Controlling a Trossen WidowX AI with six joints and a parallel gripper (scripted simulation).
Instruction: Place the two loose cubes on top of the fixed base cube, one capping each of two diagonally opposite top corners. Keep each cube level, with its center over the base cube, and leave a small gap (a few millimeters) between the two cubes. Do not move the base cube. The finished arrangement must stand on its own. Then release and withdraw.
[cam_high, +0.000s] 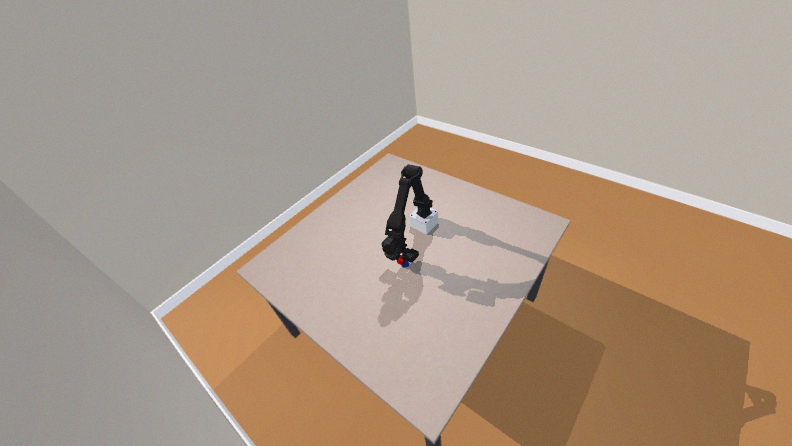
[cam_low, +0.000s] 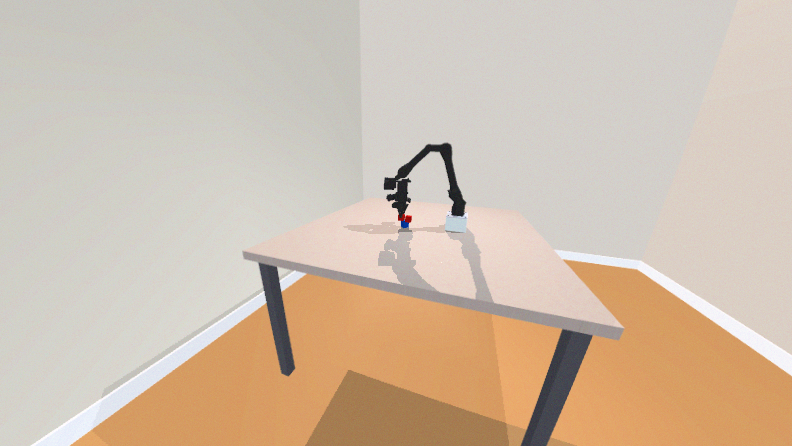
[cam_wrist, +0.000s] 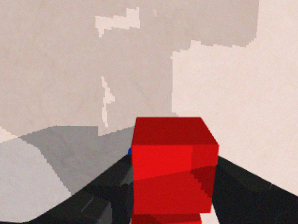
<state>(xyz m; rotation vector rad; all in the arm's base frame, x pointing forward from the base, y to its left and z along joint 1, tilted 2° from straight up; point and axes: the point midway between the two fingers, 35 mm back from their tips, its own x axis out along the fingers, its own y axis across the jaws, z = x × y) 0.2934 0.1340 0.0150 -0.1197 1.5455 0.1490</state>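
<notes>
Now: the blue cube 20 mm behind my gripper tip and 40 mm below it.
</notes>
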